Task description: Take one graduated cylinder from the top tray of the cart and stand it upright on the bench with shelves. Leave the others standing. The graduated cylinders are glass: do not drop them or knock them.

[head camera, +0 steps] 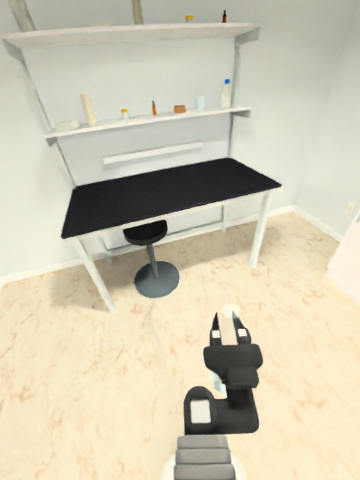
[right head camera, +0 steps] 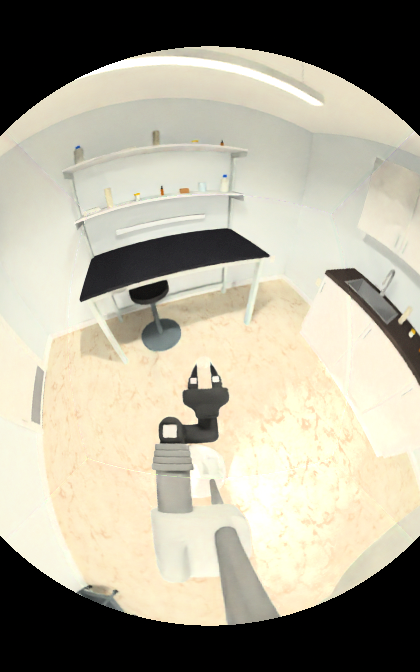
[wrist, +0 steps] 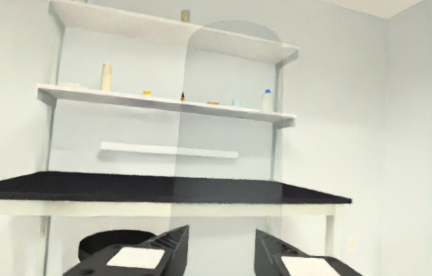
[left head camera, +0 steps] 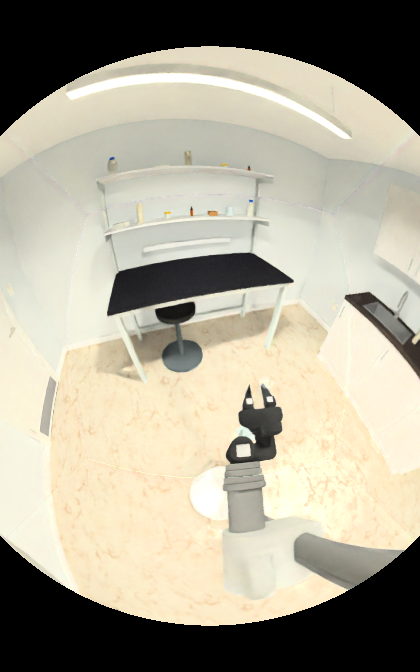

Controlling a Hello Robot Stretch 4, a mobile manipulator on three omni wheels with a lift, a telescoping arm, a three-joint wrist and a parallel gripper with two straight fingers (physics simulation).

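Frame: origin at the robot's base, x ahead, y right, z down, level; centimetres.
Where they show: gripper, fingertip midpoint: [head camera: 224, 313] [wrist: 221, 246].
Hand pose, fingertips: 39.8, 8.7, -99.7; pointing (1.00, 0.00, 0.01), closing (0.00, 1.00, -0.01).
Observation:
After its pixels a point has its place, as x, y, z.
My gripper [head camera: 225, 315] @[39.8, 8.7, -99.7] [left head camera: 256, 386] [right head camera: 204, 365] [wrist: 221, 246] @[39.8, 8.7, -99.7] is shut on a clear glass graduated cylinder [head camera: 231, 311] @[34.0, 8.6, -110.4] [left head camera: 267, 382] [wrist: 227, 125] @[31.5, 8.6, -106.6]. The cylinder is upright and see-through, rising tall between the fingers in the wrist view; its pale bluish foot shows below the gripper in the head view. The bench [head camera: 170, 195] @[139.0, -11.3, -88.6] [left head camera: 200, 280] [right head camera: 175, 257] [wrist: 100, 187] @[126.4, -41.0, -88.6] has a black top and stands ahead, beyond the fingertips, with floor between. A small part of a dark cart [right head camera: 106, 599] shows at the bottom left of the right head view; its cylinders cannot be made out.
A black stool [head camera: 157, 281] [left head camera: 182, 356] [right head camera: 161, 336] stands at the bench's front, its seat partly under the top. Two shelves with bottles and jars hang above the bench, the lower shelf [head camera: 150, 120] [wrist: 165, 104] and upper shelf [head camera: 140, 34]. A sink counter [left head camera: 357, 298] [right head camera: 340, 275] stands right.

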